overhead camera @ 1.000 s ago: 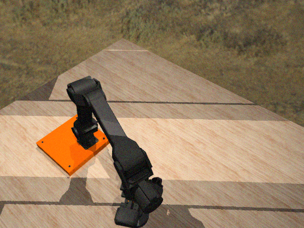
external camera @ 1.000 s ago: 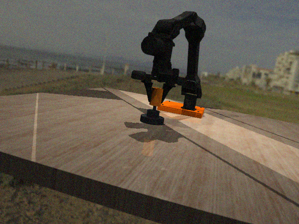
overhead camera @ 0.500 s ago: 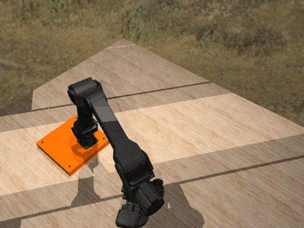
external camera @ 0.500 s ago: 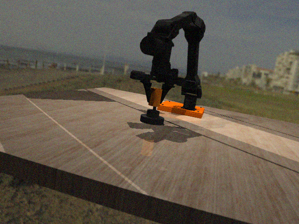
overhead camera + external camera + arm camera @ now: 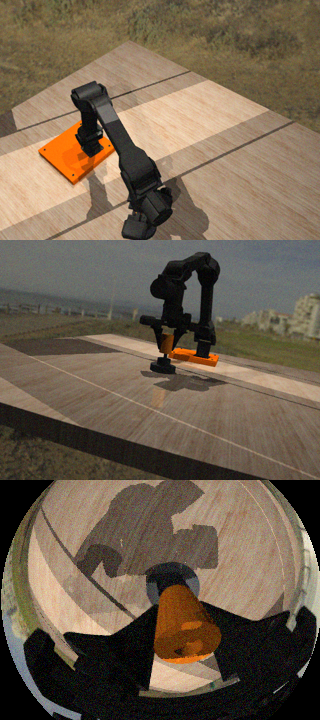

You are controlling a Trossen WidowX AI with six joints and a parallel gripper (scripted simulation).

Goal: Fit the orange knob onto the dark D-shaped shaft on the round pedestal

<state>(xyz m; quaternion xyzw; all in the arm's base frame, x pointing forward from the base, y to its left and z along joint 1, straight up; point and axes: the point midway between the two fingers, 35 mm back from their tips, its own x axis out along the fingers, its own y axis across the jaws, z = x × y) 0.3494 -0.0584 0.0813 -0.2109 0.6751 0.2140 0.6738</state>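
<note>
My gripper tip is now 2 cm below the orange knob. Also, from my gripper tip: dark round pedestal 4 cm below.
</note>
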